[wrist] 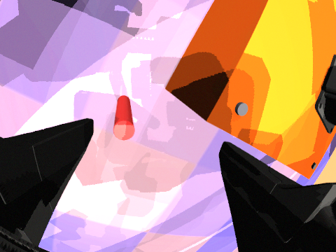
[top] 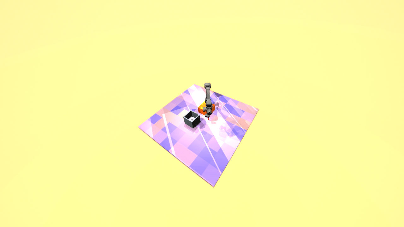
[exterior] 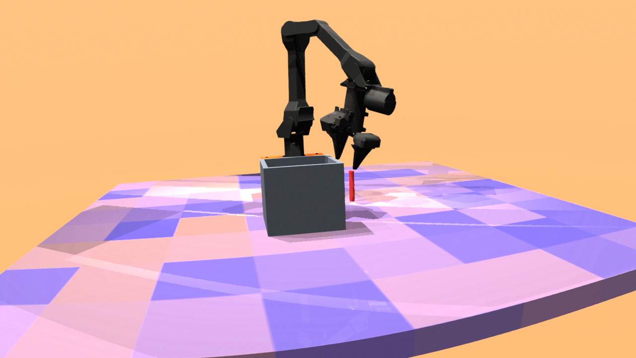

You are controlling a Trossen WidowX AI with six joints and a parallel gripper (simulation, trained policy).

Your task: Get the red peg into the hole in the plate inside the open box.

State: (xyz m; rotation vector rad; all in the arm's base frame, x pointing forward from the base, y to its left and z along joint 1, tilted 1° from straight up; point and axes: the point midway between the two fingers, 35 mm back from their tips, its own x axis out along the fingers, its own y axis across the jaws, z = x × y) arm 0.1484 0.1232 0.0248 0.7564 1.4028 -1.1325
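Now: the red peg 2 cm ahead of my gripper tip, 1 cm to the left of it and 6 cm below it.
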